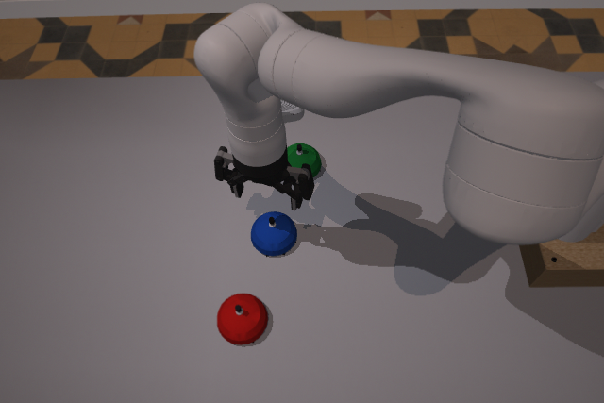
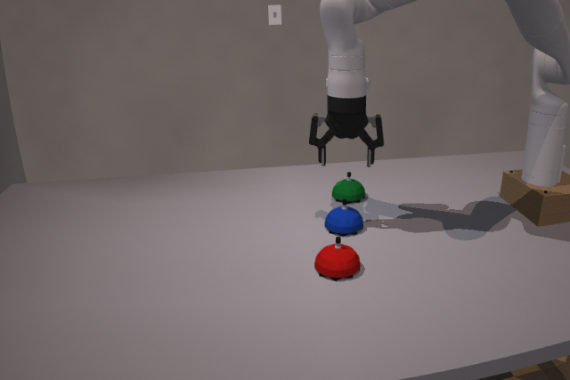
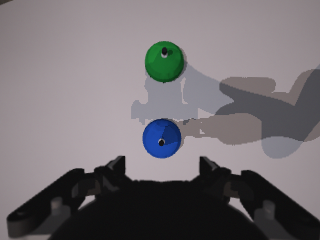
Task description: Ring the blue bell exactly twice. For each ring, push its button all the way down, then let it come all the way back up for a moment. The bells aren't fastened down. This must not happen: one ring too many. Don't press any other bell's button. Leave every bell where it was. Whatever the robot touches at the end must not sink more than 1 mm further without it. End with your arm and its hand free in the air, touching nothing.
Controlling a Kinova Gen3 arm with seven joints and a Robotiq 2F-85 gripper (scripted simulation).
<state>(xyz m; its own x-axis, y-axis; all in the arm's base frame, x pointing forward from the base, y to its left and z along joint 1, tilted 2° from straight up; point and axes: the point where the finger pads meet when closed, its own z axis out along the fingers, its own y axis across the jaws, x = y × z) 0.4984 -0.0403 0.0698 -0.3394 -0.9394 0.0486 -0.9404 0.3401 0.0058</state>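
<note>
The blue bell lies 11 cm below my hand and 1 cm to the right of it. Also, from my hand: green bell 16 cm to the right, 11 cm below, 6 cm behind; red bell 14 cm to the left, 11 cm below, 6 cm ahead.
</note>
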